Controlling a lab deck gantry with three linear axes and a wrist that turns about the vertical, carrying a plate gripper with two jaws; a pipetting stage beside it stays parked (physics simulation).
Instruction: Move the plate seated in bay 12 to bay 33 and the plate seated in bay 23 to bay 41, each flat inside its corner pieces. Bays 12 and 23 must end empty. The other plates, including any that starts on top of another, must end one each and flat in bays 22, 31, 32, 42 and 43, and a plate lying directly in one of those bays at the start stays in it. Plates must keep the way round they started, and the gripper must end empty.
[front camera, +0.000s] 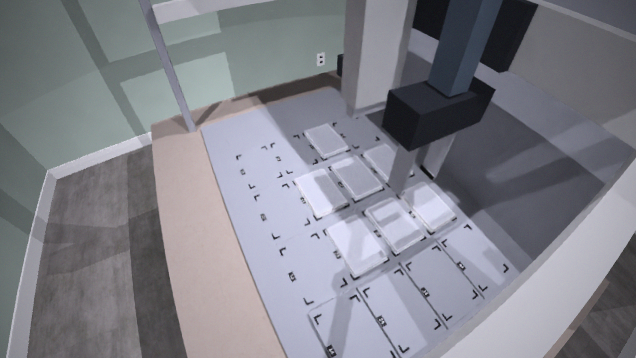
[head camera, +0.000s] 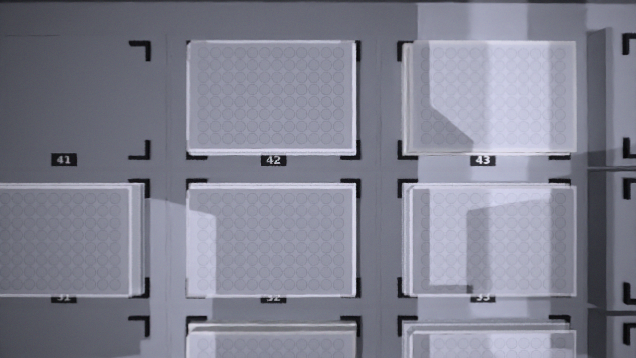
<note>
In view: the gripper (front camera: 411, 181), a bay 12 (front camera: 286, 217) and a bay 41 (head camera: 95, 95).
</note>
